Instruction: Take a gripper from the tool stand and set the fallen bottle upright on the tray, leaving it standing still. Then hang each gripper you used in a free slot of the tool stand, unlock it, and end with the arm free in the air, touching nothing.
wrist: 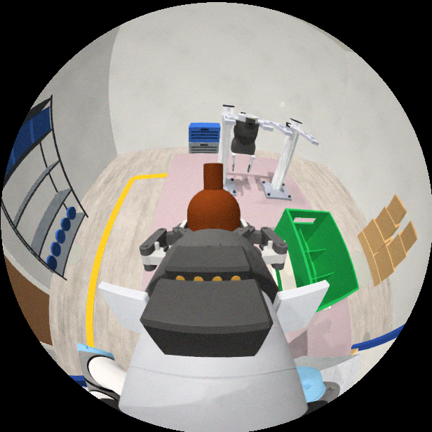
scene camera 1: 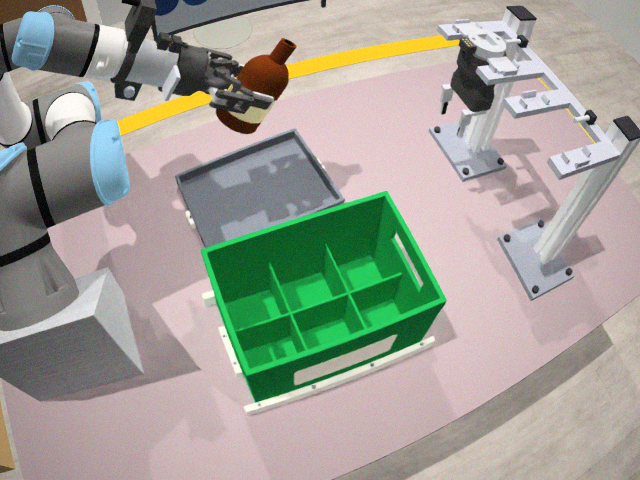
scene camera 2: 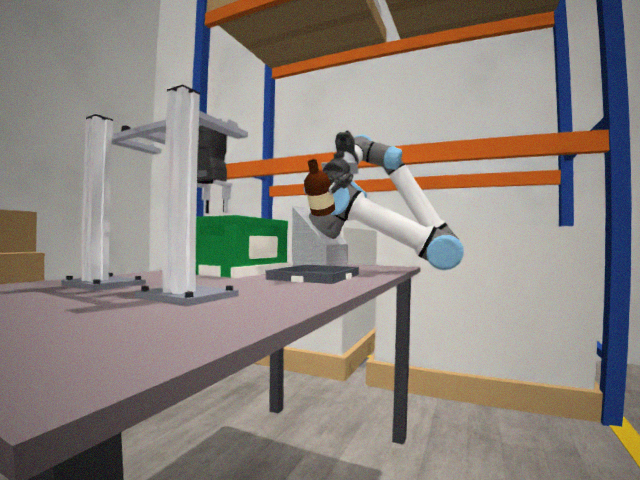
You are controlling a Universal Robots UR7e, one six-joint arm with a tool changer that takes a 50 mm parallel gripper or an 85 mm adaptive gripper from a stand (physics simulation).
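Places are measured from the arm's base along level axes (x ahead, y left, z up), in metres.
Where they show: arm's base, origin of its link: point(scene camera 1: 37, 308) point(scene camera 2: 322, 226).
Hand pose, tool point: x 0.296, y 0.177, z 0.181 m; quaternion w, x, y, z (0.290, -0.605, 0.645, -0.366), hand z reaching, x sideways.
Observation:
Each offset is from my tool point to the top centre of the thing. Level surfaces: height alone.
The brown bottle point(scene camera 1: 262, 78) point(scene camera 2: 317, 184) point(wrist: 213, 210) with a cream label is in the air above the grey tray @(dx +0.124, dy -0.033, dz -0.324 m) point(scene camera 1: 261, 193) point(scene camera 2: 312, 276), neck up, leaning slightly in the scene camera 2 view. My adaptive gripper point(scene camera 1: 252, 87) point(scene camera 2: 331, 187) point(wrist: 214, 229) is on the arm and shut on the bottle's body from the side; in the wrist view its fingertips are hidden. The tool stand point(scene camera 1: 581, 196) point(scene camera 2: 179, 206) point(wrist: 286, 160) holds the parallel gripper point(scene camera 1: 452, 117) point(scene camera 2: 216, 206) point(wrist: 242, 167) in an end slot; the other slots look free.
A green crate @(dx +0.105, dy -0.307, dz -0.174 m) point(scene camera 1: 325, 356) point(scene camera 2: 240, 240) point(wrist: 340, 255) with compartments stands close beside the tray, held by white rails on the table @(dz -0.349 m) point(scene camera 1: 392, 439) point(scene camera 2: 206, 330). The arm's grey pedestal point(scene camera 1: 67, 351) stands at the left in the scene camera 1 view.

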